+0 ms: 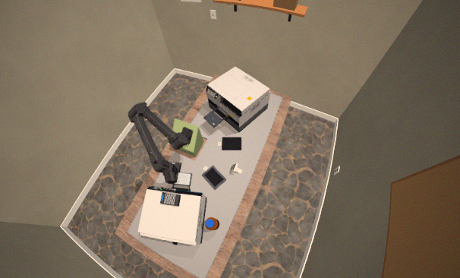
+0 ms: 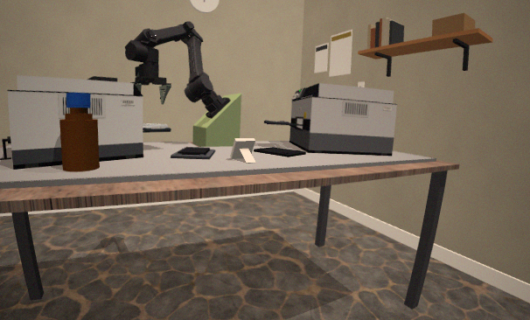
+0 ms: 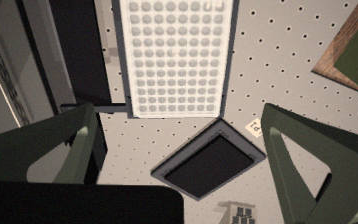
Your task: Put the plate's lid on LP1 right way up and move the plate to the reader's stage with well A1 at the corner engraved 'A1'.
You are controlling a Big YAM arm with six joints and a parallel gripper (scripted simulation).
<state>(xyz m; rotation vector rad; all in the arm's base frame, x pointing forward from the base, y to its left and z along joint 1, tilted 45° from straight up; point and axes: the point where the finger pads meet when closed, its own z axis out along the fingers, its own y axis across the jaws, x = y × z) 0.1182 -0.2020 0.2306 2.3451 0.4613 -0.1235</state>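
Now: hand 90 mm above the lidded white well plate. The rest, counted from my hand: brown capped bottle: 360 mm ahead, 190 mm to the right, 60 mm below; then dark lid: 190 mm ahead, 160 mm below, 130 mm to the left; then grey pad: 190 mm ahead, 170 mm below, 130 mm to the left.
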